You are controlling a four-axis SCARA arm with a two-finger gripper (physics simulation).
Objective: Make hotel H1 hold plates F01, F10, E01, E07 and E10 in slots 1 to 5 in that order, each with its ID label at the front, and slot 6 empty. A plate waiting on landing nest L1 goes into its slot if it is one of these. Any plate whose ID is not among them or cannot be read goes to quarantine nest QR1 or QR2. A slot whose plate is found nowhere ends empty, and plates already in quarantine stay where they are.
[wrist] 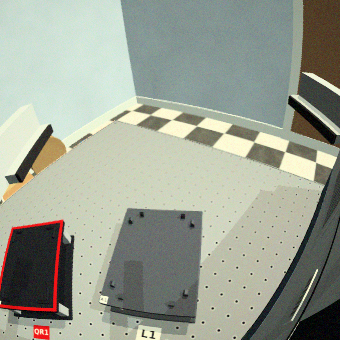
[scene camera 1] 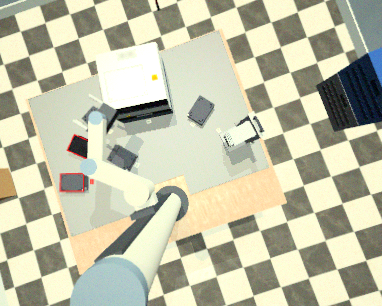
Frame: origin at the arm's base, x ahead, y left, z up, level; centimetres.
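Where they show: gripper, between the fingertips: (wrist: 169, 92) (scene camera 1: 82, 107).
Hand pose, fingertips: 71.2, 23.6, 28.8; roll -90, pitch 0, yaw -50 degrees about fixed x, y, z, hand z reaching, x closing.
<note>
Things, the pixels of their top centre, and the offset from my fingertips, as dx, dy, dz. "spot": a spot on its surface instead.
- Landing nest L1, centre of its top: (wrist: 153, 251) (scene camera 1: 94, 119) +0.1, +5.2, -21.6
- Quarantine nest QR1, centre of its top: (wrist: 26, 261) (scene camera 1: 80, 146) -14.2, +20.4, -22.2
- red-rimmed nest, centre of its top: (scene camera 1: 71, 182) -35.0, +33.7, -22.1
- large white instrument, centre of its top: (scene camera 1: 130, 76) +9.2, -30.9, -2.9
- small white device, centre of its top: (scene camera 1: 242, 132) -43.2, -78.8, +0.9
- dark curved body, a spot on its surface: (wrist: 305, 280) spot: -0.3, -11.3, -11.3
Landing nest L1 (wrist: 157, 260) (scene camera 1: 88, 113) is a flat dark-grey platform with small corner pegs; no plate shows on it. My gripper (wrist: 169, 92) (scene camera 1: 82, 108) is open and empty, with its fingers wide apart above and beyond L1 in the wrist view. Quarantine nest QR1 (wrist: 59, 265) (scene camera 1: 78, 145), red-rimmed with a black inside, is left of L1 in the wrist view. Another red-rimmed nest (scene camera 1: 73, 182), grey inside, is lower left in the scene view; whether it holds a plate is unclear. I cannot pick out hotel H1 or any plate ID.
A large white instrument (scene camera 1: 131, 77) stands at the back. Other dark-grey platforms (scene camera 1: 122, 157) (scene camera 1: 201, 110) sit near the arm and right of centre. A small white device (scene camera 1: 239, 137) is near the right edge. A dark curved body (wrist: 305, 280) fills the wrist view's lower right.
</note>
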